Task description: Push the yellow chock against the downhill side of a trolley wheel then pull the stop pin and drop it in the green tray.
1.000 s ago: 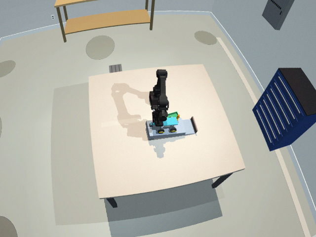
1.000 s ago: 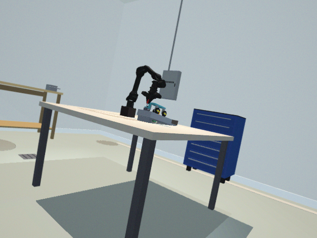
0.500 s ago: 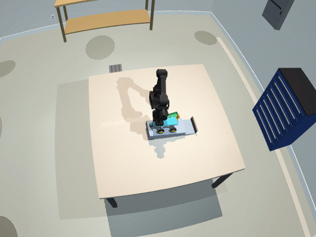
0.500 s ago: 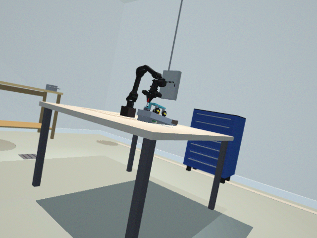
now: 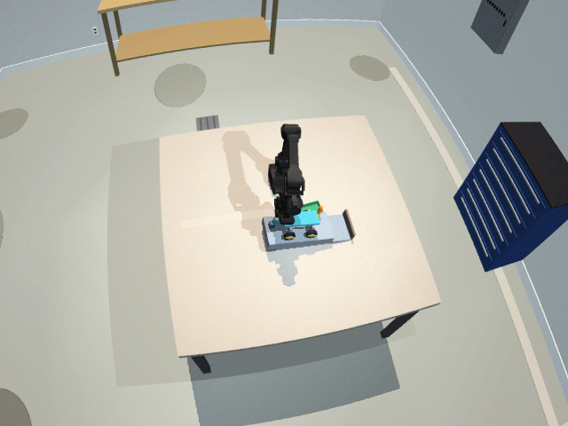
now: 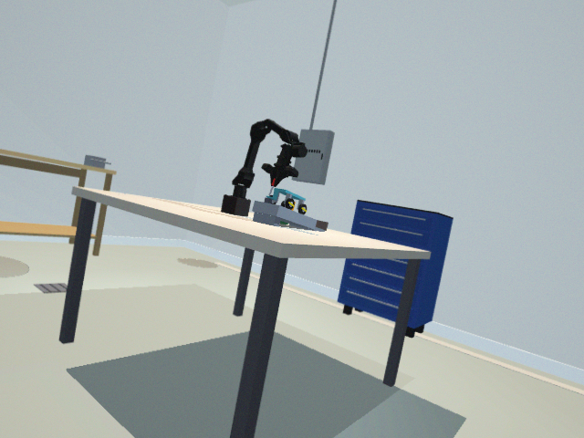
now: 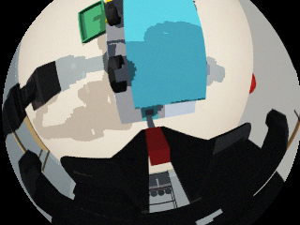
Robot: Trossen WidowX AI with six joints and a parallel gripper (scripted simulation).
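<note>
Now: gripper tip 9 cm past the green tray, 21 cm to the right of it and 18 cm above it. Also, from my gripper tip: grey ramp (3 cm ahead, 11 cm to the left, 12 cm below); red-headed stop pin (right at my gripper tip); trolley (3 cm ahead, 10 cm to the left, 6 cm below).
</note>
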